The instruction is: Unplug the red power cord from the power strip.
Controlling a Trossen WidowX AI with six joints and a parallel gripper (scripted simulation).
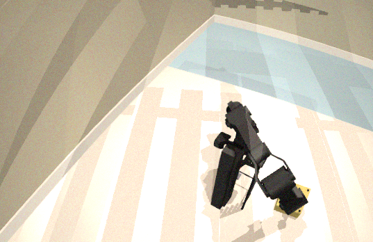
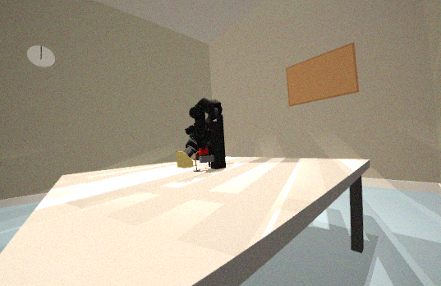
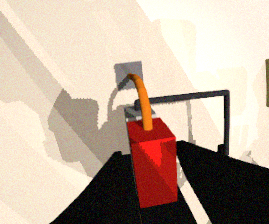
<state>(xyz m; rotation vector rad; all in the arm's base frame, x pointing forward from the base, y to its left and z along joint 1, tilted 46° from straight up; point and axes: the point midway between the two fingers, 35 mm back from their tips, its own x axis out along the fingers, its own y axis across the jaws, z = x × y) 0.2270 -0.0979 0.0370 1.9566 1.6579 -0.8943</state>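
My gripper tip is 3 cm to the right of the red plug. The rest, counted from my gripper tip: grey square (1 cm behind, 4 cm to the right, 11 cm below).
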